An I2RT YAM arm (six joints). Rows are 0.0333 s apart.
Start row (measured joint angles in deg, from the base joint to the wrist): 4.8, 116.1, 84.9, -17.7, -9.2, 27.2
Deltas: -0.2, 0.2, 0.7, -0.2, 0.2, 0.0; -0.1, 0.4, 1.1, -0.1, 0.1, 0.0; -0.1, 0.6, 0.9, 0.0, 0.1, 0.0; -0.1, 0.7, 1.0, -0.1, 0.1, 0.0; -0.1, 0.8, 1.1, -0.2, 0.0, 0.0; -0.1, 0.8, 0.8, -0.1, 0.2, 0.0; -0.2, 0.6, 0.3, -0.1, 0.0, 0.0; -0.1, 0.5, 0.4, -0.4, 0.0, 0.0; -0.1, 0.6, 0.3, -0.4, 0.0, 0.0; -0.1, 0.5, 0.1, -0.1, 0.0, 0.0; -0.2, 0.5, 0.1, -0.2, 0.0, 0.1; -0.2, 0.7, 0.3, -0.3, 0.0, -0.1; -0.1, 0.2, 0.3, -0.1, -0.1, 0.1
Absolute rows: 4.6, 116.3, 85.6, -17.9, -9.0, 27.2; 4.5, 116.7, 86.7, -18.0, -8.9, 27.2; 4.4, 117.3, 87.6, -18.0, -8.8, 27.2; 4.3, 118.0, 88.6, -18.1, -8.7, 27.2; 4.2, 118.8, 89.7, -18.3, -8.7, 27.2; 4.1, 119.6, 90.5, -18.4, -8.5, 27.2; 3.9, 120.2, 90.8, -18.5, -8.5, 27.2; 3.8, 120.7, 91.2, -18.9, -8.5, 27.2; 3.7, 121.3, 91.5, -19.3, -8.5, 27.2; 3.6, 121.8, 91.6, -19.4, -8.5, 27.2; 3.4, 122.3, 91.7, -19.6, -8.5, 27.3; 3.2, 123.0, 92.0, -19.9, -8.5, 27.2; 3.1, 123.2, 92.3, -20.0, -8.6, 27.3
